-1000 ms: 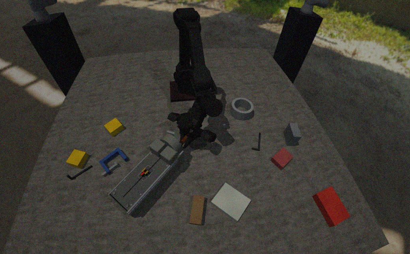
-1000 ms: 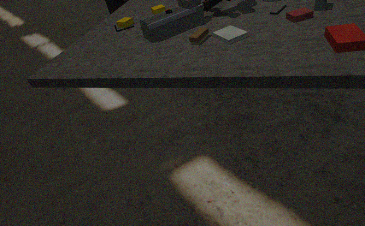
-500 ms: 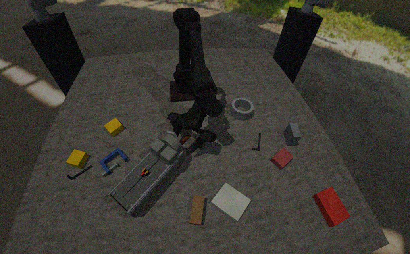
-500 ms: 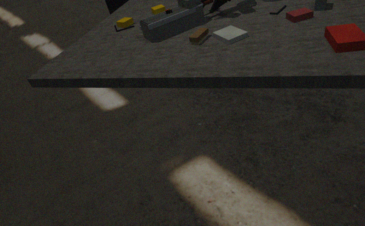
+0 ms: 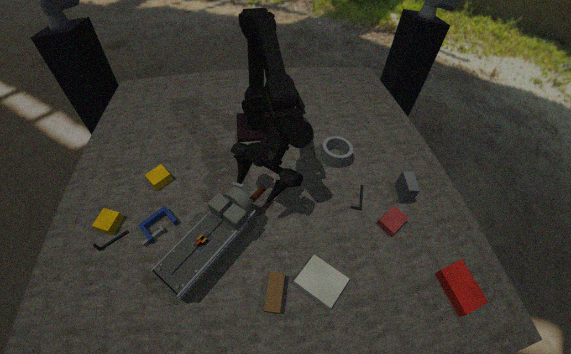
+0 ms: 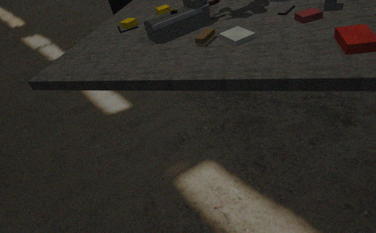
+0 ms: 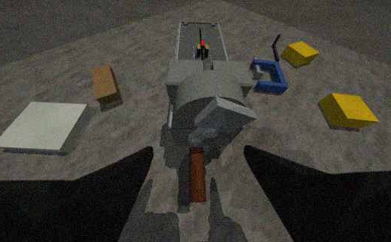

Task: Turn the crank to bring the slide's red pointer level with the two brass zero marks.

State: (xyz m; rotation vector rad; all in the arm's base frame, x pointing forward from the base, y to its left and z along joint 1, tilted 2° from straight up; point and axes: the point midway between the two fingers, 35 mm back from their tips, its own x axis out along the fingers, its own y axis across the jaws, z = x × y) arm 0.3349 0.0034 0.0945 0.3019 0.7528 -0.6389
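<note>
Now: gripper tip 20 mm above the brown crank handle, 10 mm to the right of it and 10 mm past it. Also, from my gripper tip: white plate: 210 mm ahead, 150 mm to the left, 70 mm below; red pointer: 130 mm ahead, 120 mm to the right; brown block: 230 mm ahead, 70 mm below, 40 mm to the left.
</note>
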